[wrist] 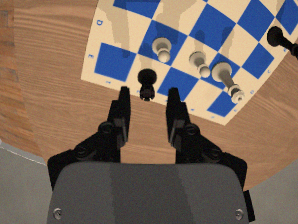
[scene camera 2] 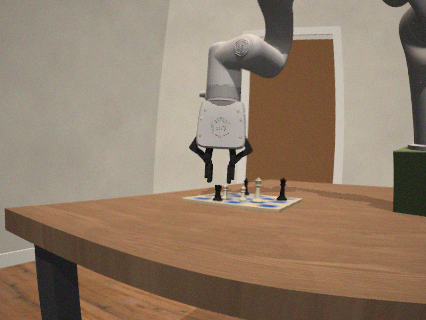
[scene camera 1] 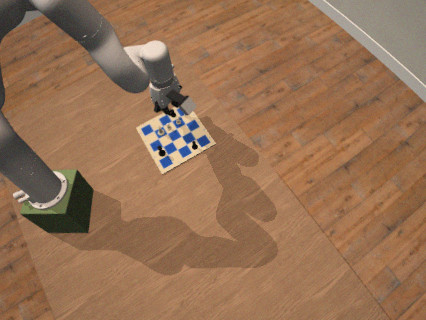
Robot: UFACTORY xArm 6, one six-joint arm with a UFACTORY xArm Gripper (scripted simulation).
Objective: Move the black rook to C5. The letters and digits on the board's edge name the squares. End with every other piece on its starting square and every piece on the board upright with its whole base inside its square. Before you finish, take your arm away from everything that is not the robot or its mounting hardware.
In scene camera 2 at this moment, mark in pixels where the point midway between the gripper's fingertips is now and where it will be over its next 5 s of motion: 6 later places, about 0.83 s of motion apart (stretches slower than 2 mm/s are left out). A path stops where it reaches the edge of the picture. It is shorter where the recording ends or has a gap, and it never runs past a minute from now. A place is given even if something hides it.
The gripper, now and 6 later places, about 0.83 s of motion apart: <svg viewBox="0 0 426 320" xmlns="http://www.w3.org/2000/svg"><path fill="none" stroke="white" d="M219 182L218 191L218 195L220 151L280 154L282 175L279 196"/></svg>
